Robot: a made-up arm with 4 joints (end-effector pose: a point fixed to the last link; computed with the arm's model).
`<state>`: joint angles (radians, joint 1 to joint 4).
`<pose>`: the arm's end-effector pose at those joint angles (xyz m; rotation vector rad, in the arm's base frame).
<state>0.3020 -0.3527 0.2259 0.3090</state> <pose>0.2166 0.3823 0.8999 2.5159 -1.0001 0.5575</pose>
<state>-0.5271 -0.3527 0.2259 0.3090</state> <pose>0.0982 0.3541 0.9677 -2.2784 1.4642 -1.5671</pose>
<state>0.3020 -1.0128 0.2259 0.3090</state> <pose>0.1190 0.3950 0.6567 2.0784 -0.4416 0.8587</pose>
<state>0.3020 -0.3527 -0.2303 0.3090</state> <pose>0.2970 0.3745 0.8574 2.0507 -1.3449 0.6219</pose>
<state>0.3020 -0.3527 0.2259 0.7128</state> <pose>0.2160 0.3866 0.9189 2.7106 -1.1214 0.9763</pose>
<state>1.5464 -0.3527 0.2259 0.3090</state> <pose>0.2158 0.4147 0.7009 2.1579 -0.2075 -0.7589</pose>
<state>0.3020 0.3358 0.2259 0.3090</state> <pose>0.3067 0.2022 1.0846 -2.5965 1.5119 -0.0787</pose>
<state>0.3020 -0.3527 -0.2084 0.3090</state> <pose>0.2932 0.3758 0.8592 2.0740 -1.3304 0.6195</pose>
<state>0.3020 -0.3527 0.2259 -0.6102</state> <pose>0.1950 0.3615 0.8690 1.9182 -0.6873 -0.2194</pose>
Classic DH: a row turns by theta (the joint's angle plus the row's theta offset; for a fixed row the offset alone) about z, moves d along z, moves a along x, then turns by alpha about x. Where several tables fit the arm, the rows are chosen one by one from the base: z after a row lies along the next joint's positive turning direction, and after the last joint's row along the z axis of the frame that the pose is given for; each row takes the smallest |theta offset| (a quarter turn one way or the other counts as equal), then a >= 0, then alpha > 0; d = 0 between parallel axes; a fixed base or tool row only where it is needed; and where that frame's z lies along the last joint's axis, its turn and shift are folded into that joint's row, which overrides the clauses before.
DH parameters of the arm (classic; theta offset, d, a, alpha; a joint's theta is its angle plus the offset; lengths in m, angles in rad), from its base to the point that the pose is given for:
base (fixed): 0.1436 0.7389 0.1305 -1.4103
joint 1: -1.5076 -0.0126 0.0336 -1.6763
joint 2: -1.5037 0.0376 0.1403 -1.4304
joint 3: -1.4935 0.2559 -0.0024 1.3145
joint 4: 0.1809 -0.204 0.0473 1.2304
tool (fixed): 1.3061 0.0116 0 0

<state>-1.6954 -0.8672 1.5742 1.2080</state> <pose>-0.0313 0.3065 0.6805 -1.2866 -0.6325 -2.2928</pose>
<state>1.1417 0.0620 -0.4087 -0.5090</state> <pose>0.3769 0.3184 0.6889 1.2080 -0.6892 -0.9885</pose>
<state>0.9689 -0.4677 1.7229 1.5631</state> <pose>0.2684 0.1970 0.9865 -1.6564 0.4357 0.6620</pose>
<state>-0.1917 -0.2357 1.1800 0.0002</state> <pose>-0.0027 0.2406 0.9834 -2.9892 0.0590 -0.9105</pose>
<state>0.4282 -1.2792 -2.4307 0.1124</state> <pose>0.3342 0.1814 0.7850 -0.6434 -1.8119 1.4630</pose>
